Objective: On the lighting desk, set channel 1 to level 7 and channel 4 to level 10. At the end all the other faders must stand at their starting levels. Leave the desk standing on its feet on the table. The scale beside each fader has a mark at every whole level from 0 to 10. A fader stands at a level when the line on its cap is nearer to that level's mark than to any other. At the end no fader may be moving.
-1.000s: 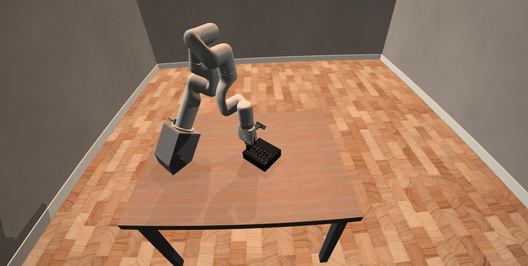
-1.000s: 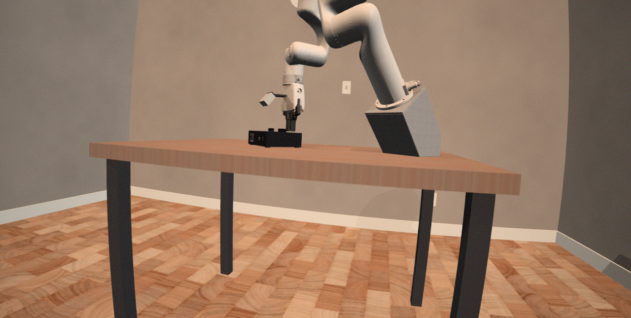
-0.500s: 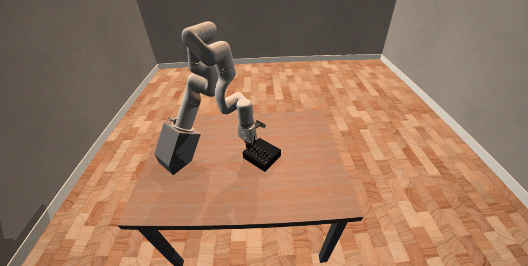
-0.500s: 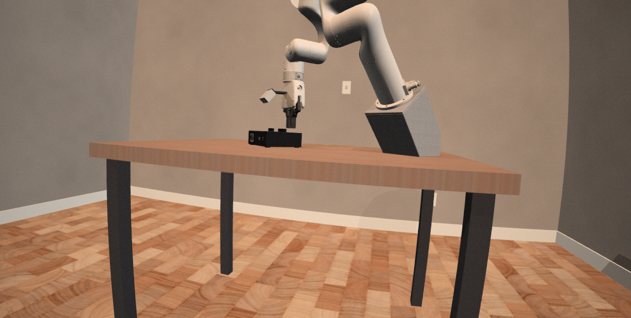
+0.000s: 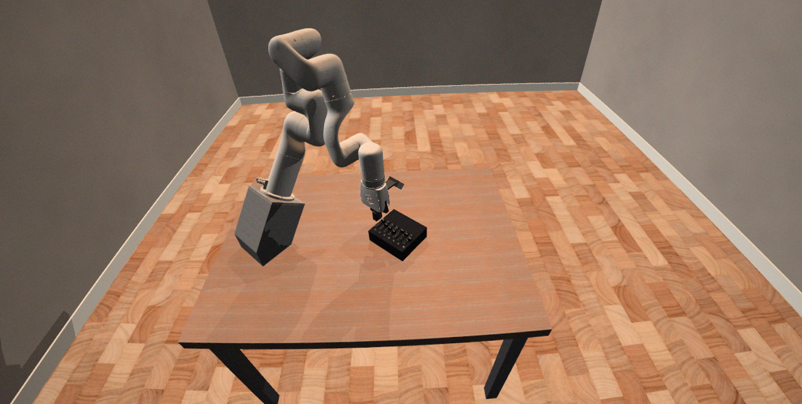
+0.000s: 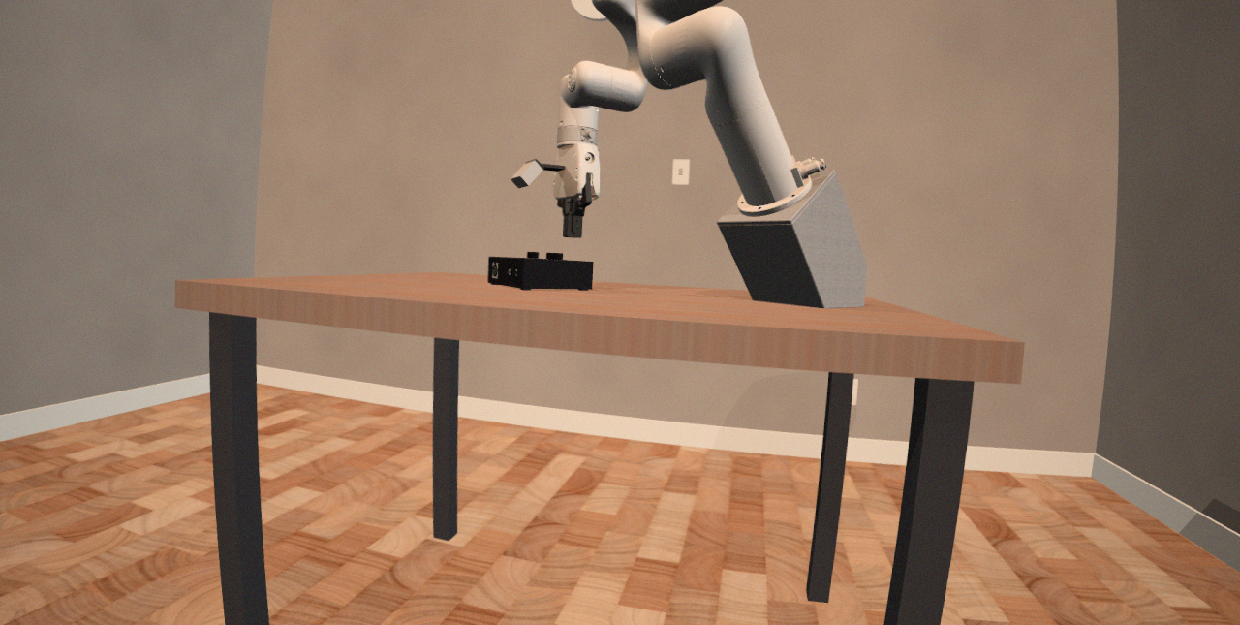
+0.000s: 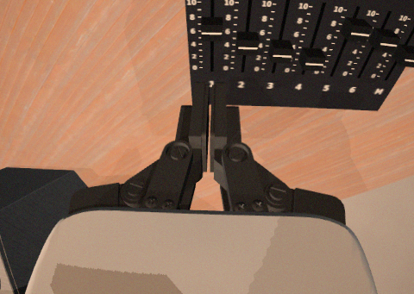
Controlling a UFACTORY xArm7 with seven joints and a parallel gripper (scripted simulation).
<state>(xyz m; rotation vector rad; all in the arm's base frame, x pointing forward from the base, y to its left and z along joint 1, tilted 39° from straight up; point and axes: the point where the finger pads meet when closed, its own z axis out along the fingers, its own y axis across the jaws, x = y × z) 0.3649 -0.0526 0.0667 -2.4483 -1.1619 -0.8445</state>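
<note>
My hand is 10 mm short of the channel 1 fader cap, 20 mm to the right of it and 50 mm above it. Also, from my hand: channel 2 fader cap (30 mm ahead, 50 mm below); then channel 4 fader cap (60 mm ahead, 30 mm to the right, 50 mm below); then channel 3 fader cap (40 mm ahead, 10 mm to the right, 50 mm below).
</note>
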